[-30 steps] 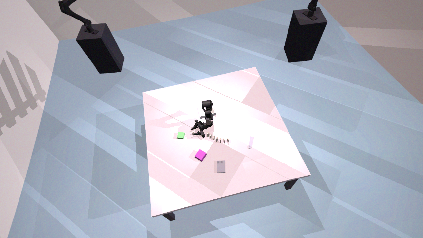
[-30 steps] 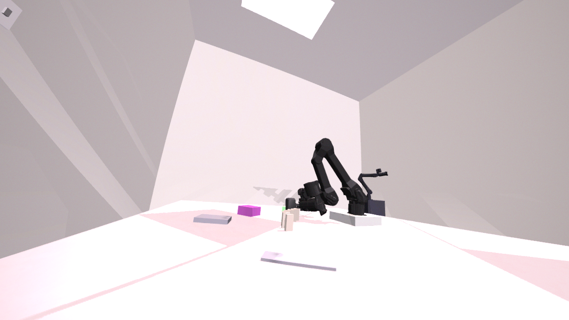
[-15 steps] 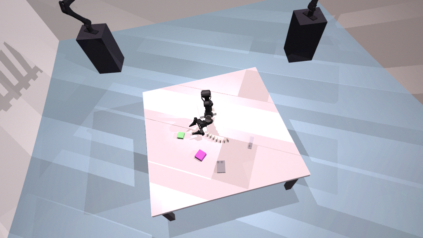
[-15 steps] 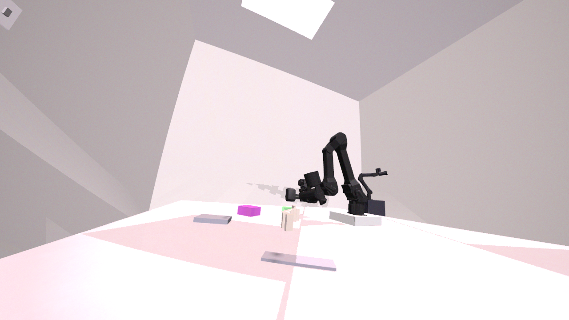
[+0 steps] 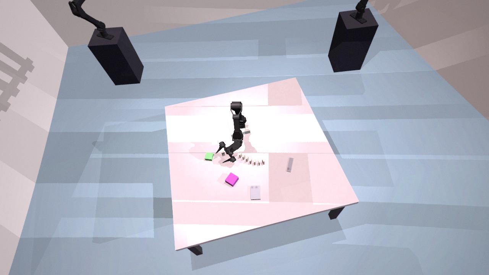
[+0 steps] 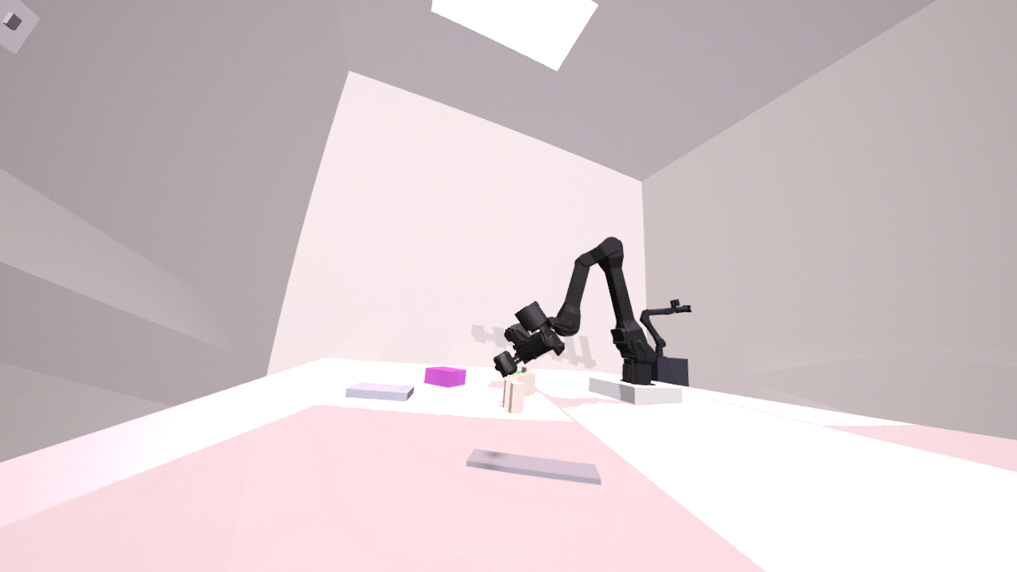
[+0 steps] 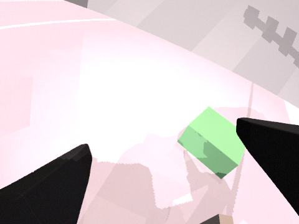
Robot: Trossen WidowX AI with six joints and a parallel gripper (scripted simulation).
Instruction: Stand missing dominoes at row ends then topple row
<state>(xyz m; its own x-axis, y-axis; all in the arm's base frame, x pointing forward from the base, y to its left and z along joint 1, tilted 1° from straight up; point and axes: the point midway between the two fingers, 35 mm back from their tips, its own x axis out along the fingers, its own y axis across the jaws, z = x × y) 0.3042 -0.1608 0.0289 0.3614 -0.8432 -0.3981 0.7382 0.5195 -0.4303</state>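
Now: the green block 90 mm to the right of my gripper tip, 50 mm below it and 50 mm behind it. From my gripper tip the other things lie so: flat plate (290 mm ahead, 260 mm to the left, 50 mm below); flat strip (550 mm to the left, 80 mm ahead, 60 mm below); magenta block (170 mm ahead, 90 mm to the left, 40 mm below).
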